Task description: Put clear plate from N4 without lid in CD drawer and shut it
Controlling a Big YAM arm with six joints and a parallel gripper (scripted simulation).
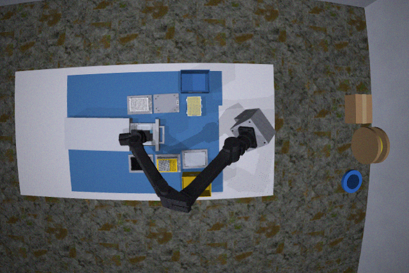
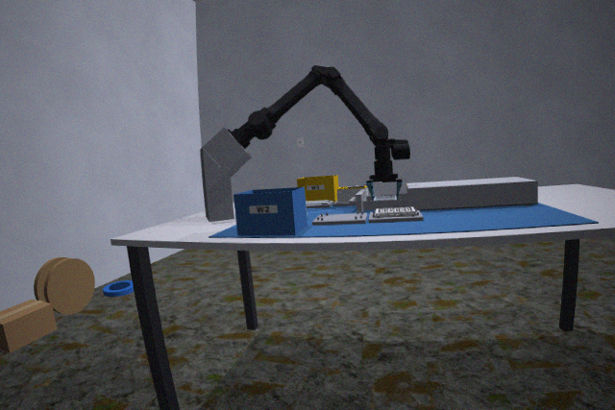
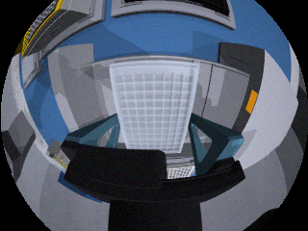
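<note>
Now: hand right at the clear plate. The rest, counted from my hand: drawer (4 cm ahead, 1 cm below); then black plate (19 cm to the left, 2 cm below, 2 cm ahead); then cooler CD (16 cm ahead, 1 cm to the left).
</note>
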